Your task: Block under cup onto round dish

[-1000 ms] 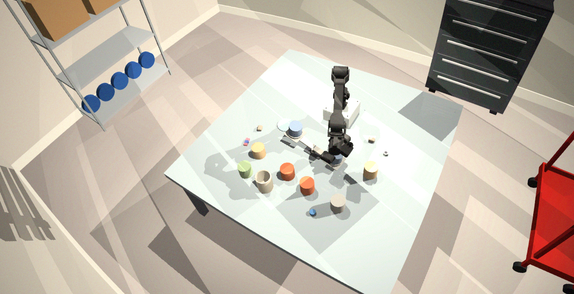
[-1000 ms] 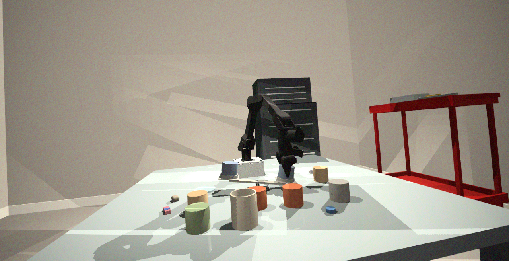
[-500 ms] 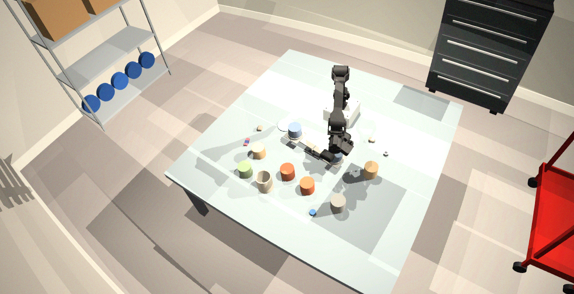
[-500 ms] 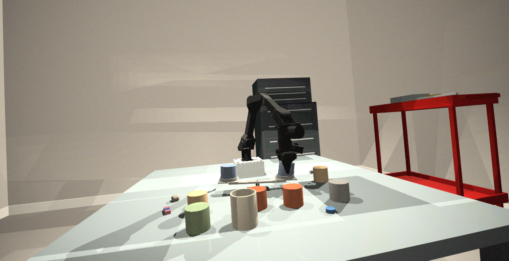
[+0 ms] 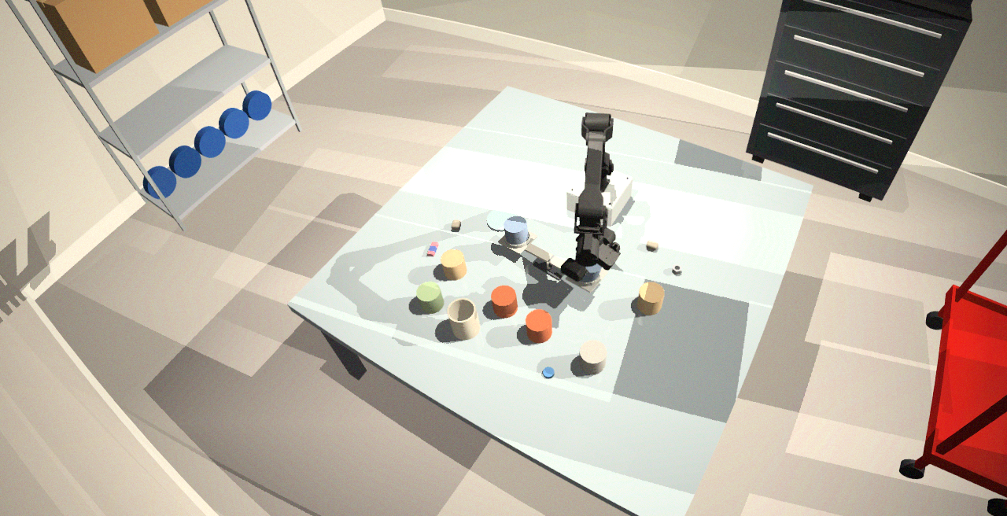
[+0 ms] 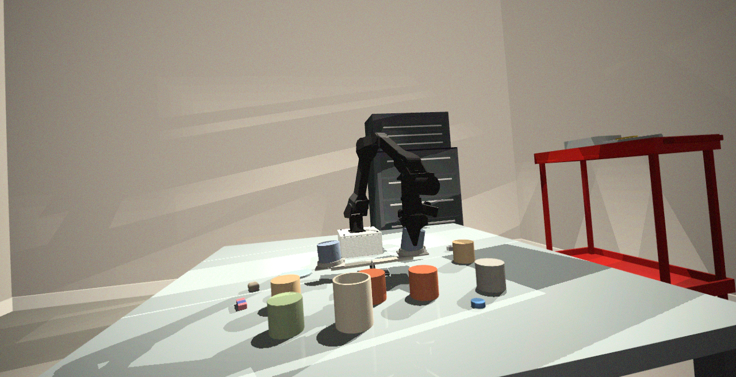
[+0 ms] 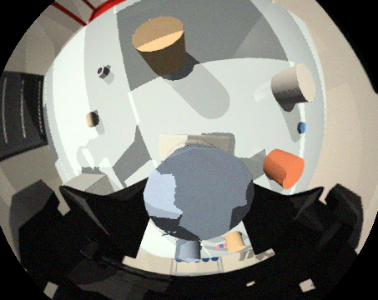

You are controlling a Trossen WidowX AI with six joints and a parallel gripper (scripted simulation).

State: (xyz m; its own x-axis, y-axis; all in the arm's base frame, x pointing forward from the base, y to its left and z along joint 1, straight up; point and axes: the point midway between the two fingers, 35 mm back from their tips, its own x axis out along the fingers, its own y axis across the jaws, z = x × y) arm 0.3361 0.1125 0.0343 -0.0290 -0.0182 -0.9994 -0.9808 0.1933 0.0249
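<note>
Right now my gripper tip is 10 mm above the grey block. Also, from my gripper tip: pale round dish: 130 mm behind, 370 mm to the right, 80 mm below; then blue disc: 300 mm ahead, 20 mm to the left, 80 mm below; then blue cup: 20 mm to the left, 10 mm above.
</note>
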